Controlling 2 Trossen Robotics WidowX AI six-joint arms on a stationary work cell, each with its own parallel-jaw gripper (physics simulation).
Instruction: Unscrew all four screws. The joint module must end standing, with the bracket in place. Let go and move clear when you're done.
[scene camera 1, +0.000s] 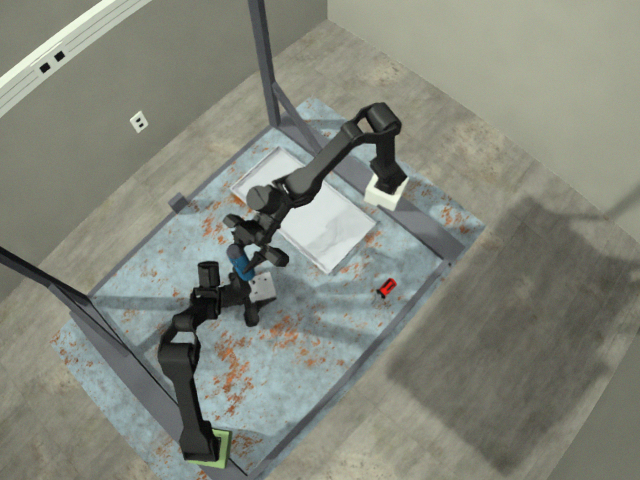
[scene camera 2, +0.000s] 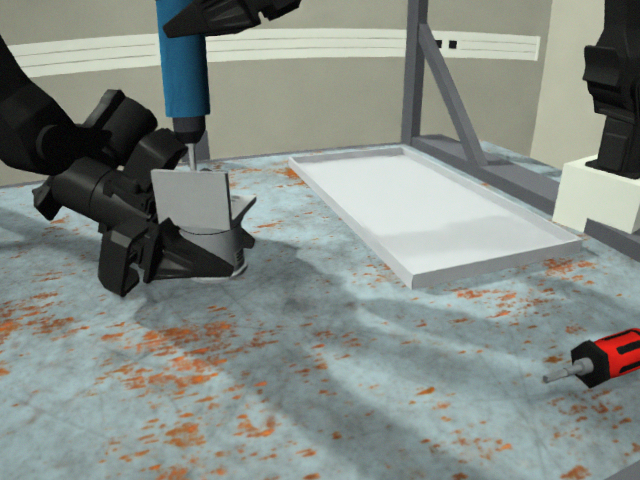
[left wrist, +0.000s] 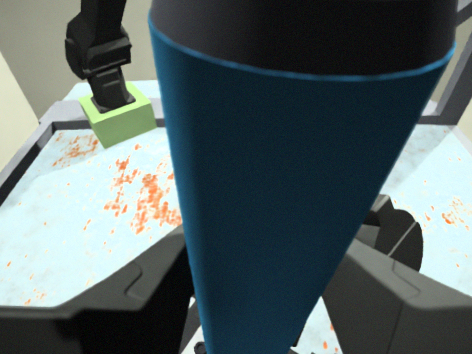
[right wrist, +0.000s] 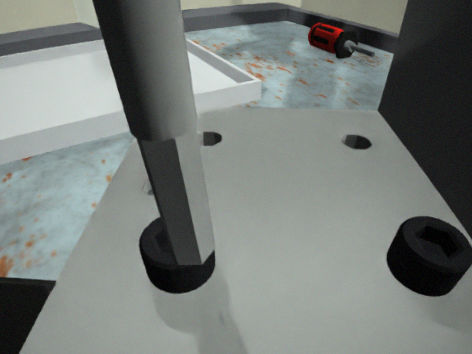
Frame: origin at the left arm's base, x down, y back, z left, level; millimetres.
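Where they show: left gripper, fingertip midpoint: (scene camera 1: 237, 268) (scene camera 2: 163, 35); right gripper, fingertip midpoint: (scene camera 1: 273, 288) (scene camera 2: 243, 257); left arm's base, origin of the base link: (scene camera 1: 387, 183) (scene camera 2: 619, 168); right arm's base, origin of the base link: (scene camera 1: 208, 447) (left wrist: 113, 100).
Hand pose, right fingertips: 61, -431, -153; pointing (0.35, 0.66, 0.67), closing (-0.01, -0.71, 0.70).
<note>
Things, the pixels of their top centre, and the offset from my right fingertips, as dx, dy, dz. "*": a spot on its surface instead.
- upright blue screwdriver, surface spot: (right wrist: 155, 65) * -81, -27, -49
- left screw, middle of its top: (right wrist: 175, 235) -57, -21, -47
- second black screw, middle of its top: (right wrist: 437, 239) (left wrist: 200, 348) -57, -46, -22
- upright joint module, middle of its top: (scene camera 2: 209, 208) -49, -21, -22
- white tray, middle of its top: (scene camera 2: 406, 188) (scene camera 1: 301, 204) -1, +270, -59
- red screwdriver, middle of its top: (scene camera 2: 602, 345) (right wrist: 344, 30) (scene camera 1: 382, 291) -14, +136, +281
My left gripper (scene camera 1: 245, 265) (scene camera 2: 181, 29) (left wrist: 253, 232) is shut on the upright blue screwdriver (scene camera 2: 186, 77) (left wrist: 285, 175) (right wrist: 155, 65). Its hex tip meets the socket of the left screw (right wrist: 177, 275) in the right wrist view. A second black screw (right wrist: 425, 265) has its head above the plate at the right. Two round holes (right wrist: 356, 142) (right wrist: 212, 138) farther back show no screws. The L-shaped grey bracket (scene camera 1: 263, 286) (scene camera 2: 191, 198) (right wrist: 295, 190) sits on the upright joint module (scene camera 2: 220, 241). My right gripper (scene camera 2: 238, 253) is shut on the module, low at its sides.
A white tray (scene camera 1: 323, 222) (scene camera 2: 496, 271) lies beside the module, at the right in scene camera 2. A red screwdriver (scene camera 1: 387, 286) (scene camera 2: 620, 351) (right wrist: 325, 37) lies near the table's edge. Grey frame posts (scene camera 1: 264, 67) (scene camera 2: 413, 77) rise at the work cell's ends.
</note>
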